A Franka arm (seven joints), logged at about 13 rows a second.
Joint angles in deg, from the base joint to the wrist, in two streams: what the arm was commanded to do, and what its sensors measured. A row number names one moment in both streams.
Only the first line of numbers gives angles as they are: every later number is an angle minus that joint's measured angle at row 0.
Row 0, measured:
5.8, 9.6, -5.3, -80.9, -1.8, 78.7, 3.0
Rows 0 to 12, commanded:
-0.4, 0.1, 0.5, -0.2, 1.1, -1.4, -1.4
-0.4, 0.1, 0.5, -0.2, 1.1, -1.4, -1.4
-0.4, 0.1, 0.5, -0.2, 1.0, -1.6, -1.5
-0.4, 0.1, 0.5, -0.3, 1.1, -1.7, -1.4
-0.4, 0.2, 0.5, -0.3, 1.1, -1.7, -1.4
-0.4, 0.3, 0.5, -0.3, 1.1, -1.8, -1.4
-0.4, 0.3, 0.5, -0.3, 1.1, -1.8, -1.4
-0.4, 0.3, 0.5, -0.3, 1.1, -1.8, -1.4
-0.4, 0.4, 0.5, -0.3, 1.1, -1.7, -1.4
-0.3, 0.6, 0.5, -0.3, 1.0, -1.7, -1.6
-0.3, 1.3, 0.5, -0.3, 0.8, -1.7, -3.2
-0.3, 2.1, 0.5, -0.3, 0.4, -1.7, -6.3
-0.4, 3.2, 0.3, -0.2, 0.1, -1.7, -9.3
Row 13, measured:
0.1, 1.7, 0.0, -0.3, 0.0, -1.2, -4.9
